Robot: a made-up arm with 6 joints.
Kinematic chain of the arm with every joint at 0, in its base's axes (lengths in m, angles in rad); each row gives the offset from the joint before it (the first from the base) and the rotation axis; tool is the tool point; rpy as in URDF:
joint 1: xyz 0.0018 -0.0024 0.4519 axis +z
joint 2: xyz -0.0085 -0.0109 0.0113 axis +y
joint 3: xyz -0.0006 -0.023 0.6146 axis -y
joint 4: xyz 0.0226 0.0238 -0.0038 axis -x
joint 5: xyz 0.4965 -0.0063 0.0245 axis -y
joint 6: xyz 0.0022 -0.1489 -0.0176 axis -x
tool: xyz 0.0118 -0.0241 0.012 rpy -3.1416 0 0
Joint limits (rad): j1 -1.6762..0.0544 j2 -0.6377..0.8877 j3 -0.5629..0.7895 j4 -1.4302..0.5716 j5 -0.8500..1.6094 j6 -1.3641..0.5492
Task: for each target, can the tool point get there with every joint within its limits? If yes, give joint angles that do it. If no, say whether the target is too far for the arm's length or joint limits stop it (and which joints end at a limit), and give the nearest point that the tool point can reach.
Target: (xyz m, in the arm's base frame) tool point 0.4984 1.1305 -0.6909
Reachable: no: too far | nearest point 0.5035 -0.0017 0.2803 | short by 1.492 m
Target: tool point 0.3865 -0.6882 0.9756
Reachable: yes | joints -0.8299 0.4056 0.4321 -0.4355 -0.2994 -0.0338
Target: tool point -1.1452 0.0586 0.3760
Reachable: no: joint limits stop it (at a limit: joint 1, joint 2, joint 3, joint 5) | nearest point -0.2282 -0.4396 0.3132 | short by 1.045 m
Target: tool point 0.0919 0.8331 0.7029
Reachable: no: joint limits stop it (at a limit: joint 1, joint 3, joint 4, joint 6) | nearest point 0.1954 -0.0096 0.7987 | short by 0.854 m
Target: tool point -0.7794 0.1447 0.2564
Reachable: no: joint limits stop it (at a limit: joint 1, joint 2, joint 3, joint 5) | nearest point -0.1994 -0.3997 0.3054 | short by 0.797 m
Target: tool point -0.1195 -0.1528 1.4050
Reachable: yes | joints -0.8185 -0.5094 0.4033 -0.0711 -0.2898 -0.6360
